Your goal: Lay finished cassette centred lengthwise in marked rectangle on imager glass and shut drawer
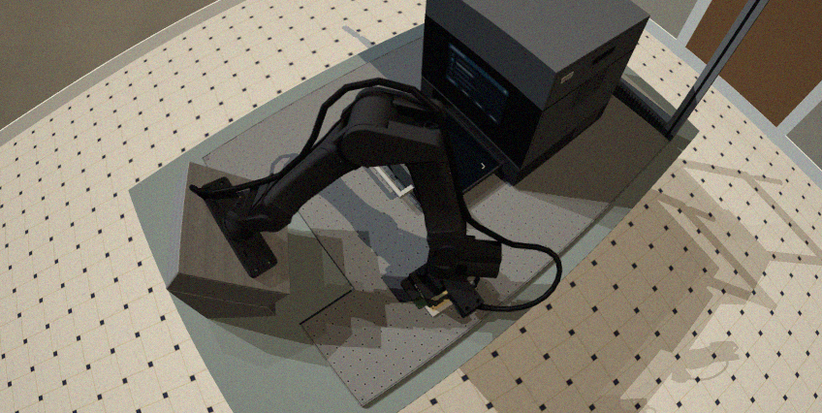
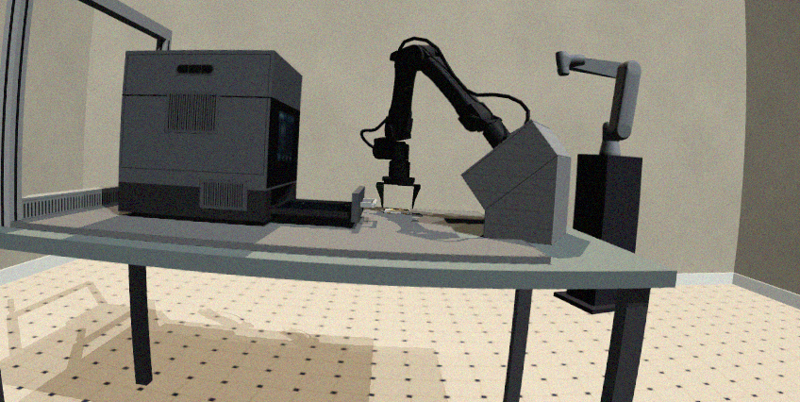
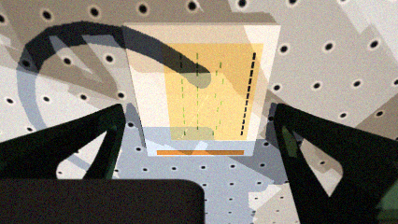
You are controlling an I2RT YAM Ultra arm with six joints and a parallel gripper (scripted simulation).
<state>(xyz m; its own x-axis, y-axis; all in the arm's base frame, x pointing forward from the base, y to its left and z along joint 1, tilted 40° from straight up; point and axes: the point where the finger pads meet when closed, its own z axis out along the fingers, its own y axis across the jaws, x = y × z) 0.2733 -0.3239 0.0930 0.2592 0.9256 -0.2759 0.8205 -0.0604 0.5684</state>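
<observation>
Now: the cassette 20 mm below my hand. From my hand the other things lie so: drawer: 280 mm ahead, 200 mm to the left, 20 mm above.
</observation>
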